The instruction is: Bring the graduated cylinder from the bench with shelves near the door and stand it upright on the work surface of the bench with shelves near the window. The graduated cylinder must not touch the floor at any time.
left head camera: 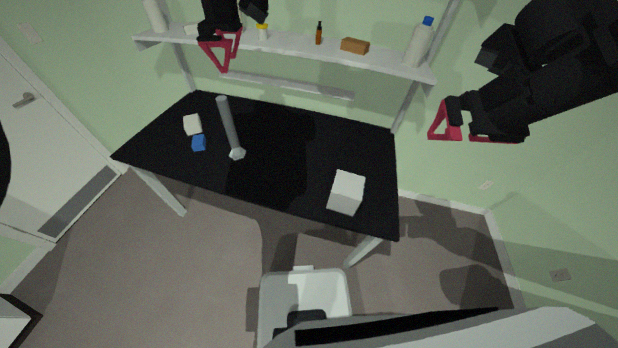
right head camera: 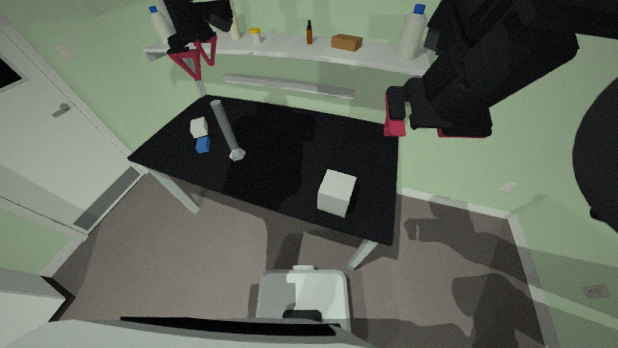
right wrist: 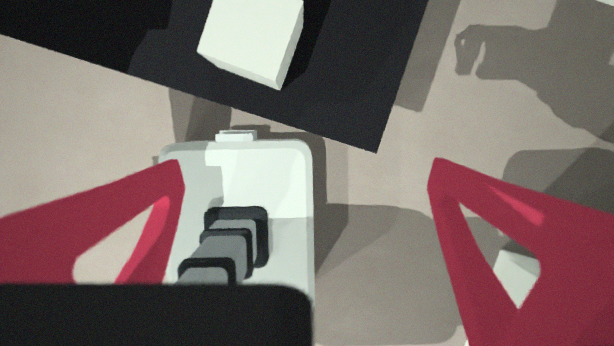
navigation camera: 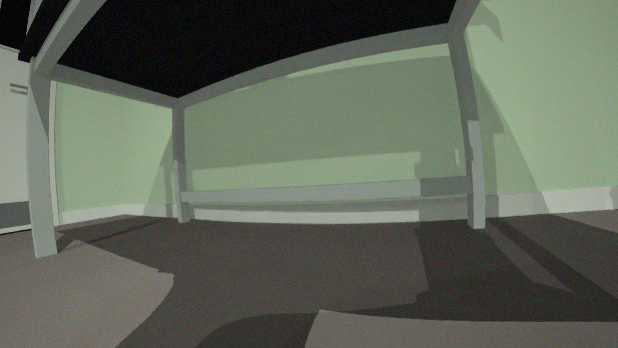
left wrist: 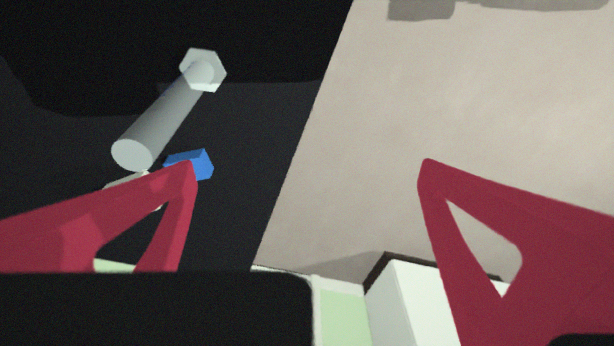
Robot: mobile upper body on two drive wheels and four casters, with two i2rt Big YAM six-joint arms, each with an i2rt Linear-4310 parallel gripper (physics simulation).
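Places are measured from the left arm's base along level axes (x right, y ahead, z up), in metres.
Pixels of known places: left gripper, fingertip midpoint: (left head camera: 228, 65) (right head camera: 205, 72) (left wrist: 307, 172); right gripper, fingertip midpoint: (left head camera: 449, 137) (right head camera: 412, 132) (right wrist: 306, 172).
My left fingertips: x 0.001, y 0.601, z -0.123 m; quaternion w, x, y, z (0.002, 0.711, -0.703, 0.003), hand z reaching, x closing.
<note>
Behind a point stands the place of what it marks.
The clear grey graduated cylinder (left head camera: 229, 125) @(z -0.448, x -0.112, y 0.782 m) (right head camera: 226, 126) @(z -0.442, x -0.107, y 0.786 m) (left wrist: 167, 112) @(z -0.411, x -0.105, y 0.787 m) stands upright on its hexagonal foot on the black top of the shelved bench (left head camera: 270, 175) @(z -0.648, x 0.059, y 0.658 m) (right head camera: 270, 175) @(z -0.648, x 0.081, y 0.657 m) (left wrist: 240, 130) @(z -0.648, x -0.258, y 0.745 m) (right wrist: 345, 100) @(z -0.648, x 0.536, y 0.412 m) near the door. My left gripper (left head camera: 229, 65) @(z -0.123, x 0.001, y 0.601 m) (right head camera: 205, 72) @(z -0.123, x 0.001, y 0.601 m) (left wrist: 307, 172) @(z -0.123, x 0.001, y 0.601 m) is open and empty, in the air above and behind the cylinder in the head views; in the left wrist view the cylinder lies outside the fingers, up and to the left. My right gripper (left head camera: 465, 139) (right head camera: 421, 134) @(z -0.132, x 0.455, y 0.345 m) (right wrist: 306, 172) @(z -0.132, x 0.455, y 0.345 m) is open and empty, right of the bench in the head views. The window bench cannot be identified.
A blue block (left head camera: 198, 143) @(z -0.608, x -0.330, y 0.845 m) (right head camera: 202, 145) @(z -0.608, x -0.327, y 0.844 m) (left wrist: 202, 165) @(z -0.608, x -0.327, y 0.833 m) and a white block (left head camera: 192, 124) @(z -0.590, x -0.404, y 0.986 m) (right head camera: 199, 127) @(z -0.590, x -0.396, y 0.988 m) are left of the cylinder. A white box (left head camera: 346, 192) @(z -0.518, x 0.365, y 0.471 m) (right head camera: 337, 192) @(z -0.518, x 0.378, y 0.473 m) (right wrist: 252, 40) @(z -0.518, x 0.386, y 0.489 m) sits at the bench's right. Bottles stand on the shelf (left head camera: 295, 49) @(z -0.191, x 0.176, y 0.965 m) (right head camera: 285, 50) @(z -0.191, x 0.178, y 0.971 m) above.
</note>
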